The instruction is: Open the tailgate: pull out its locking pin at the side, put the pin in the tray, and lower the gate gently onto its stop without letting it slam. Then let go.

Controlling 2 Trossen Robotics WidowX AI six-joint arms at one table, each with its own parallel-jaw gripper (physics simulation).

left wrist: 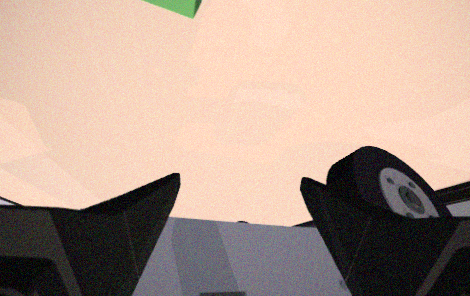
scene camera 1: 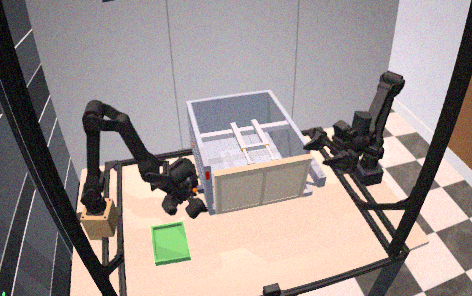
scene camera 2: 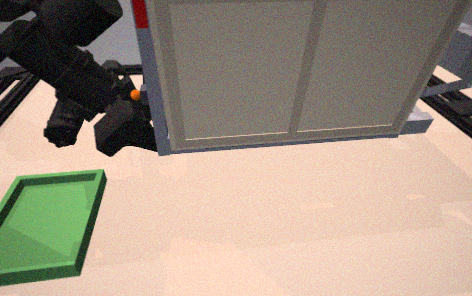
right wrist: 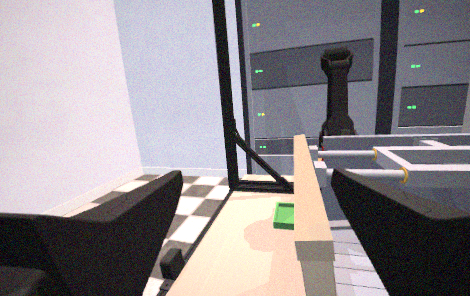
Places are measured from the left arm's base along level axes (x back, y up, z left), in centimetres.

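Pixels of known places: left gripper, fingertip midpoint: (left wrist: 241, 181); right gripper, fingertip midpoint: (scene camera 1: 312, 154) (right wrist: 256, 177); left arm's base at its link origin: (scene camera 1: 96, 208); right arm's base at its link origin: (scene camera 1: 368, 165).
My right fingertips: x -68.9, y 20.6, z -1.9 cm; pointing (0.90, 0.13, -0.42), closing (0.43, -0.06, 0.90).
Ahead of a thing's pixels: the offset from my right fingertips to its top centre. "spot": to the spot under its first point.
The beige tailgate (scene camera 1: 262, 185) (scene camera 2: 240, 70) (right wrist: 311, 200) stands upright, closed across the end of the grey truck bed (scene camera 1: 204, 167) (scene camera 2: 152, 90). The locking pin's orange knob (scene camera 1: 194, 190) (scene camera 2: 135, 94) sticks out at the bed's side, at the left in both scene views; it does not show in the left wrist view. My left gripper (scene camera 2: 144, 112) (left wrist: 241, 181) is open and empty, its fingers close around the knob's place beside the bed wall. My right gripper (scene camera 1: 316, 155) (right wrist: 256, 177) is open and empty, near the tailgate's top right corner. The green tray {dy -29.3, dx +44.2, dz -4.8 cm} (scene camera 1: 170, 243) (scene camera 2: 50, 215) (left wrist: 182, 6) (right wrist: 285, 216) is empty.
A black wheel {spot: dy -27.8, dx +37.1, dz +17.5 cm} (left wrist: 350, 175) is beside one left finger in the left wrist view. A pale ladder-like frame {spot: dy -3.4, dx +15.1, dz +9.2 cm} (scene camera 1: 256, 147) (right wrist: 395, 156) lies across the bed behind the tailgate. A grey block {spot: dy -9.2, dx -3.3, dz +1.4 cm} (scene camera 1: 318, 175) sticks out low at the bed's right side. Black rails (scene camera 1: 320, 277) edge the table.
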